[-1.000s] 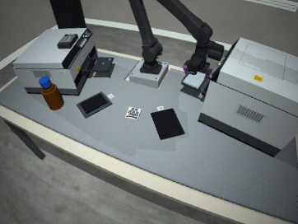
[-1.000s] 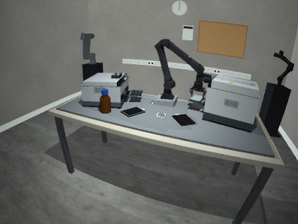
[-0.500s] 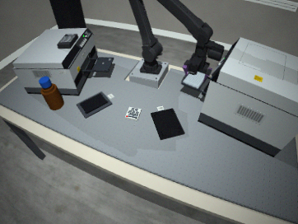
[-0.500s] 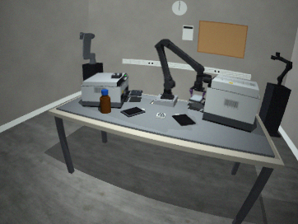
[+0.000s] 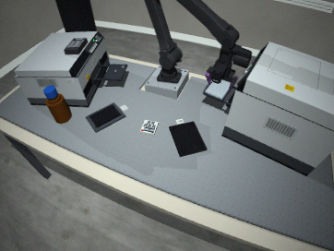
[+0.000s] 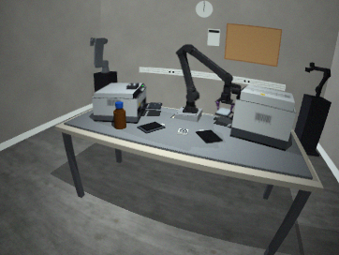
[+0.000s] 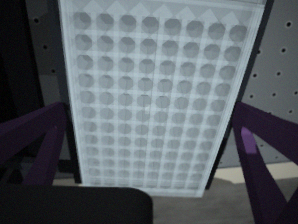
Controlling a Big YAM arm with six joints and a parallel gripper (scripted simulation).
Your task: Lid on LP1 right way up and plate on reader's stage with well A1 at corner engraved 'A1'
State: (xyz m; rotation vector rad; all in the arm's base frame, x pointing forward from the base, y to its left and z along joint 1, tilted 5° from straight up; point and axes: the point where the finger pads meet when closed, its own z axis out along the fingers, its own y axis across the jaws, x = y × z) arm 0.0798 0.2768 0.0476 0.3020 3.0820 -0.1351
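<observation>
Right now my hand is 1 cm above the white multi-well plate. Also, from my hand: label (43 cm to the right, 16 cm ahead, 11 cm below); then N1 pad (26 cm ahead, 11 cm below, 8 cm to the right); then lidded plate (49 cm to the right, 25 cm ahead, 10 cm below).
</observation>
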